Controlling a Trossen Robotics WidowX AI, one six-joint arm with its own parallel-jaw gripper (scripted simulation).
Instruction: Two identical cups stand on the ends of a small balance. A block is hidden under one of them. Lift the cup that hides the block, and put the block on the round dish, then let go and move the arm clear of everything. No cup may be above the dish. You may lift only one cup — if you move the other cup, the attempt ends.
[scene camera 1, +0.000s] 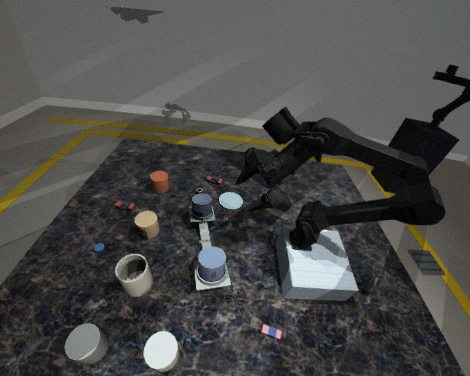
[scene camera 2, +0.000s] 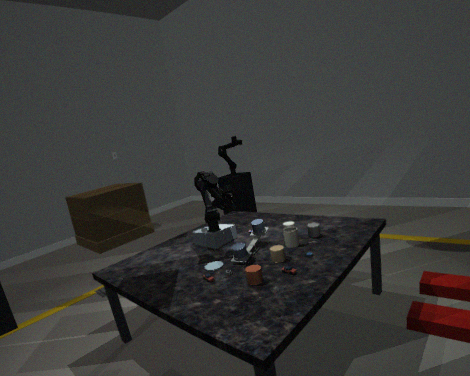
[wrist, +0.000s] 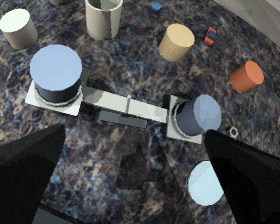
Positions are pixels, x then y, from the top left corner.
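Labels:
My gripper (wrist: 137, 134), 0.10 m from the lens. Orange cylinder (wrist: 247, 76), 0.48 m from the lens.

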